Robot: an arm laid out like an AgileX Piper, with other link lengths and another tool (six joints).
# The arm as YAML. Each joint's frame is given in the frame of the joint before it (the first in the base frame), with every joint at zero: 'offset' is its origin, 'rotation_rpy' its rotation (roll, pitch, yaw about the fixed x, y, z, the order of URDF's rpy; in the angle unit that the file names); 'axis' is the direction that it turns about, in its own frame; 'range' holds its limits. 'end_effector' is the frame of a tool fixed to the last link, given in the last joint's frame.
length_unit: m
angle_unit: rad
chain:
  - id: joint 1
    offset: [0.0, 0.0, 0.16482]
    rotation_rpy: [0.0, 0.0, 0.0]
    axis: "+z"
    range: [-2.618, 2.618]
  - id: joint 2
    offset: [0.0, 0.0, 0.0]
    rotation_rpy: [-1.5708, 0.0, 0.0]
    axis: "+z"
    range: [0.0, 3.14]
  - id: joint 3
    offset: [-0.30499, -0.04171, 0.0]
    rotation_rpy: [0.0, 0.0, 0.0]
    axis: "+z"
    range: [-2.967, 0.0]
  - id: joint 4
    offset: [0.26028, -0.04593, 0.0]
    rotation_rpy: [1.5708, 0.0, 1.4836]
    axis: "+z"
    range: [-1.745, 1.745]
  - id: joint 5
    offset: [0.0, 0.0, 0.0]
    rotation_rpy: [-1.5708, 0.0, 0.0]
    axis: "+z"
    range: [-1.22, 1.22]
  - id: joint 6
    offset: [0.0, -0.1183, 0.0]
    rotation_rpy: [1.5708, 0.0, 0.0]
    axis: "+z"
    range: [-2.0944, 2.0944]
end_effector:
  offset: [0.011, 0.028, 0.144]
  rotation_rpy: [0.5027, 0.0, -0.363]
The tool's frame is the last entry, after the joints.
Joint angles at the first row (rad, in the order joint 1, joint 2, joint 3, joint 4, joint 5, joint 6):
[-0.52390, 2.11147, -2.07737, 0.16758, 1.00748, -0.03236]
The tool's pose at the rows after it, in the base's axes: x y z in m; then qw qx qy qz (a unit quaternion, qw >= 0):
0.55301 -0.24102 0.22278 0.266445 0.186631 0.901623 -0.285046
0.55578 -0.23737 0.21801 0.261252 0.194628 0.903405 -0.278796
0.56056 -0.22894 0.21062 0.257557 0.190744 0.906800 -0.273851
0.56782 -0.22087 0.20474 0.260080 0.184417 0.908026 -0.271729
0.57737 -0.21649 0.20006 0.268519 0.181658 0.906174 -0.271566
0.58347 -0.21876 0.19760 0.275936 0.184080 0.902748 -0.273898
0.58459 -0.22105 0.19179 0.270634 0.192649 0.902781 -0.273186
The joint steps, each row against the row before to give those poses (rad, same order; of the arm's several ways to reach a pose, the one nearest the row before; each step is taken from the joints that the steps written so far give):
[0.00712, 0.01268, 0.00002, -0.00960, -0.00624, 0.07655]
[0.00730, 0.00871, -0.00006, -0.00007, 0.00003, 0.02548]
[0.01607, 0.01286, 0.00002, 0.00001, -0.00149, 0.00852]
[0.01791, 0.01304, 0.00002, 0.00001, -0.01444, 0.00150]
[0.01391, 0.01497, -0.00005, 0.00201, -0.03093, 0.00002]
[0.00218, 0.01059, 0.00001, 0.00001, -0.02847, 0.00062]
[-0.00001, 0.01051, 0.00004, -0.00745, -0.00560, 0.02153]

